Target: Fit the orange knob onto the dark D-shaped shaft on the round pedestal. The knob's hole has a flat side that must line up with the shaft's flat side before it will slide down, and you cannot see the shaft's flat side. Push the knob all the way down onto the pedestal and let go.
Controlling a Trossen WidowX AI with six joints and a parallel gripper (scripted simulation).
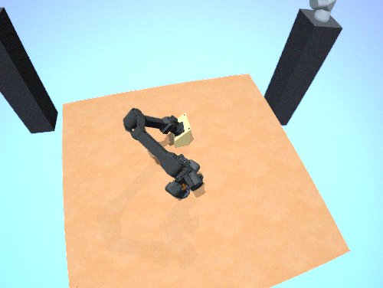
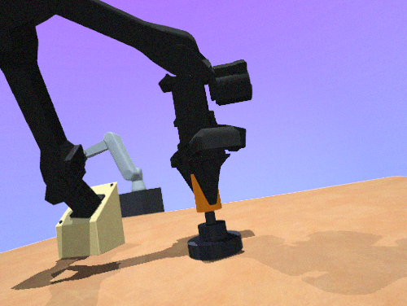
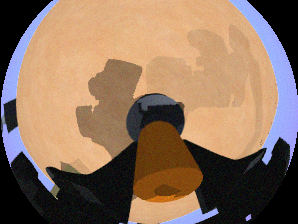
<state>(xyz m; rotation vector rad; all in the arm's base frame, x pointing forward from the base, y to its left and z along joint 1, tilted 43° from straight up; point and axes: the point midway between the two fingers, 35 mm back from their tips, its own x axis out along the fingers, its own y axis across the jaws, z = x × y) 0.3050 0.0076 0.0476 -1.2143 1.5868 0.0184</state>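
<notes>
Now: the orange knob 20 mm above my gripper tip. Round my gripper tip: dark round pedestal: 40 mm below.
</notes>
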